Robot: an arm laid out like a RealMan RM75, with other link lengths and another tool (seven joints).
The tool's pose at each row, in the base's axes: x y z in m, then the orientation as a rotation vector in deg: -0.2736, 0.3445, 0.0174, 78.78, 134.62, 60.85; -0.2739, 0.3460, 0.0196, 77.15, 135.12, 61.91; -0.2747, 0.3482, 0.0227, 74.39, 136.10, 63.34; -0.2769, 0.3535, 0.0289, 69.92, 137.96, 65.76; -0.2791, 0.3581, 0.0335, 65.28, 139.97, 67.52; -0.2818, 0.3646, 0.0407, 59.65, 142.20, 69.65; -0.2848, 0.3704, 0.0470, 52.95, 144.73, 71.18; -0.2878, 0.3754, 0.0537, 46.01, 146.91, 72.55; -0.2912, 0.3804, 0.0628, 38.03, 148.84, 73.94; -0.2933, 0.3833, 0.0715, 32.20, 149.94, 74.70; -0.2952, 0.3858, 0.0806, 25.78, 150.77, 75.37; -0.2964, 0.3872, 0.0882, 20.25, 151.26, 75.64; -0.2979, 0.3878, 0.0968, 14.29, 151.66, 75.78; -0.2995, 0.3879, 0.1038, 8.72, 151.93, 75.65
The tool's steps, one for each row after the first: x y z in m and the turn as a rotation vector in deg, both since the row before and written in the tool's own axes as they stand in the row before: 0.0018, 0.0017, -0.0010, -0.56, 0.80, -0.96; 0.0027, 0.0023, -0.0015, -0.71, 1.27, -1.68; 0.0065, 0.0047, -0.0027, -0.96, 2.40, -2.64; 0.0056, 0.0036, -0.0017, -0.58, 2.23, -2.82; 0.0075, 0.0063, -0.0023, -0.73, 2.72, -3.33; 0.0069, 0.0056, -0.0018, -0.41, 2.80, -4.06; 0.0061, 0.0061, -0.0022, -0.46, 2.71, -4.16; 0.0063, 0.0082, -0.0035, -0.63, 2.88, -4.75; 0.0036, 0.0077, -0.0040, -0.43, 1.94, -3.48; 0.0029, 0.0081, -0.0043, -0.52, 1.95, -3.86; 0.0015, 0.0067, -0.0038, -0.35, 1.53, -3.38; 0.0012, 0.0071, -0.0050, -0.32, 1.65, -3.64; 0.0010, 0.0056, -0.0044, -0.18, 1.51, -3.43
